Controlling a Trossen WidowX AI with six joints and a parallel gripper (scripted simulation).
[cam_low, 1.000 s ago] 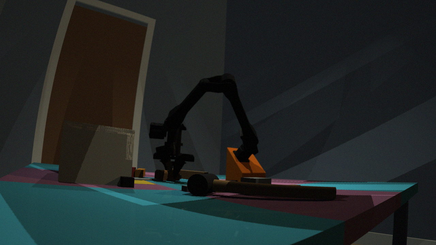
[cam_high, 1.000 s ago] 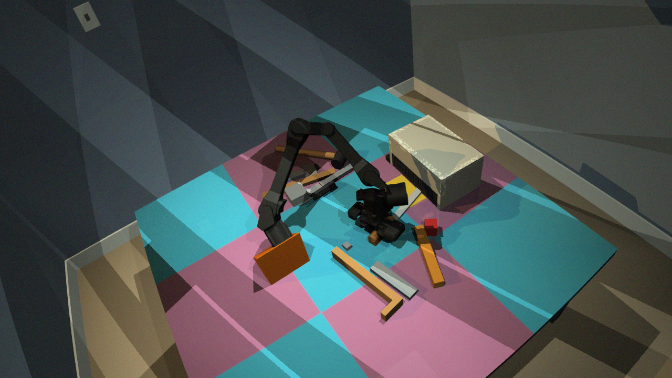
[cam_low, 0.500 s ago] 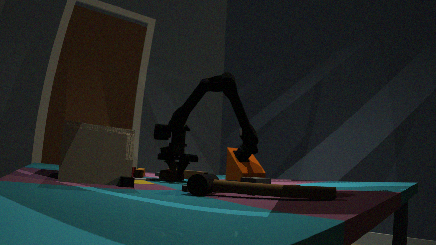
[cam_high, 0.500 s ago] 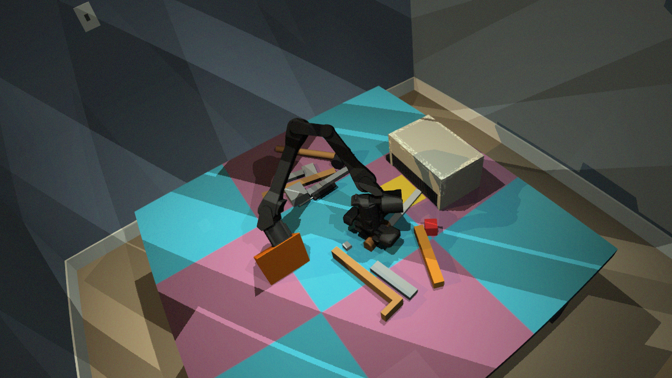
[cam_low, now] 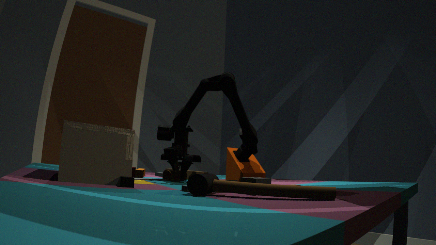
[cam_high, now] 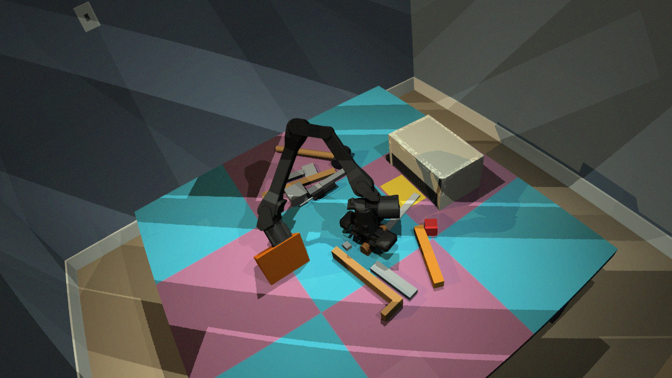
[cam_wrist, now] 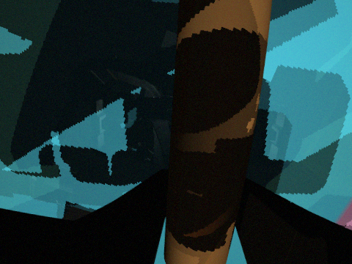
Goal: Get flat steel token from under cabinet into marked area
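Now: gripper tip 31 cm to the right of the screwdriver, 2 cm past it and 1 cm below it. Round my gripper tip: orange bar (15 cm to the right, 11 cm ahead, 1 cm above); then grey bar (15 cm to the right, 3 cm behind); then small grey cube (6 cm behind, 5 cm to the left).
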